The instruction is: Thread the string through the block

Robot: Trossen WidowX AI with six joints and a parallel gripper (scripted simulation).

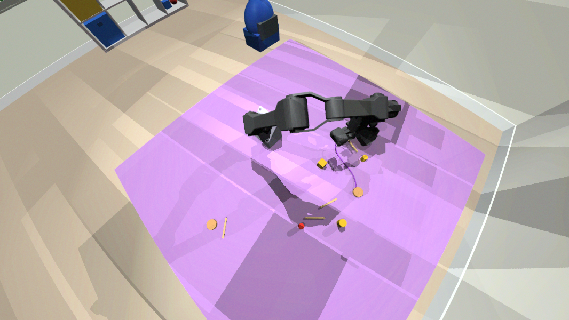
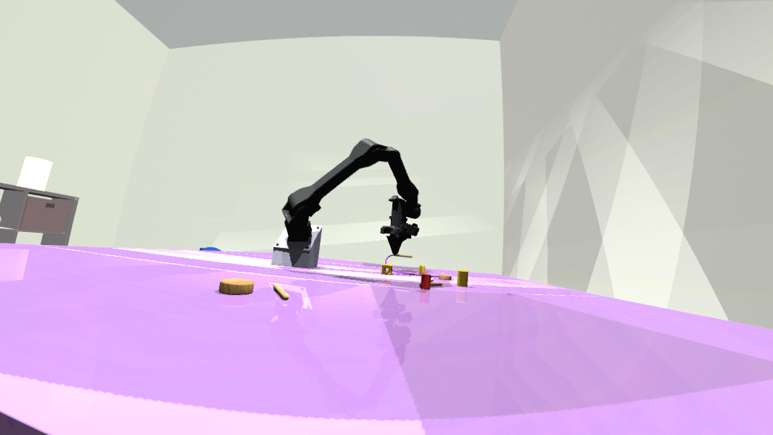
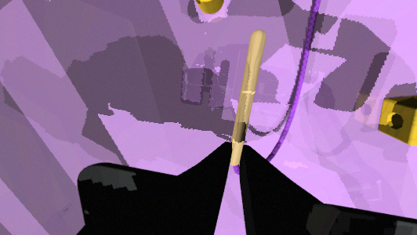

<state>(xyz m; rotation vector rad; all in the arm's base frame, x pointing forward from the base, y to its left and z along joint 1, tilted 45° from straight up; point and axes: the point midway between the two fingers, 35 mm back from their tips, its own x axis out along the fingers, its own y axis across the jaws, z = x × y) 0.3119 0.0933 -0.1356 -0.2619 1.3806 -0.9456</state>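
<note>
The thin stick lies 1 cm ahead of my gripper tip and 1 cm to the right of it. From my gripper tip the other things lie so: yellow wooden block (3 cm behind, 14 cm to the right, 4 cm below); then red piece (4 cm ahead, 40 cm to the right, 4 cm below).
</note>
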